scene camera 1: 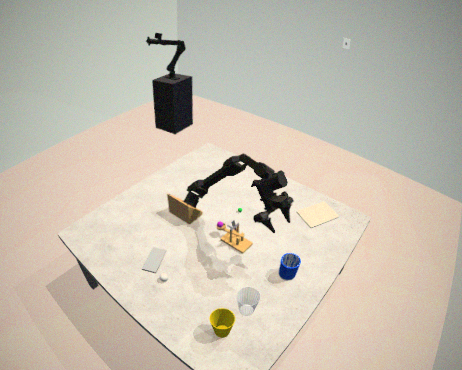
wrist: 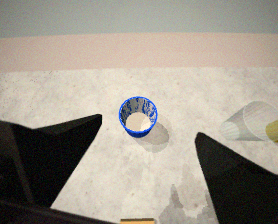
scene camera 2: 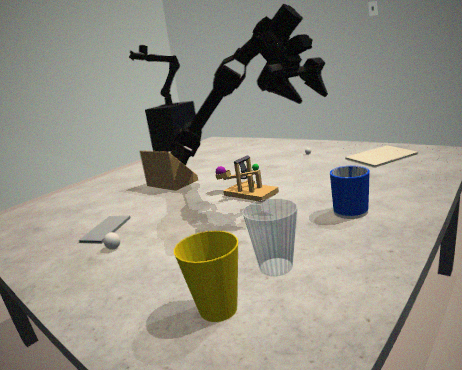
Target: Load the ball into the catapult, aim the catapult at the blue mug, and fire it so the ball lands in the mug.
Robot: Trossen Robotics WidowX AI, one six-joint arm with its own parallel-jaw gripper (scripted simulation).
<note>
My gripper [scene camera 2: 314, 98] is open and holds nothing. Also in view: a blue mug [scene camera 2: 349, 184], a wooden catapult [scene camera 2: 248, 189], a yellow cup [scene camera 2: 209, 260] and a clear cup [scene camera 2: 271, 223].
My gripper shows as well in scene camera 1 [scene camera 1: 282, 227] and in the wrist view [wrist: 148, 127].
</note>
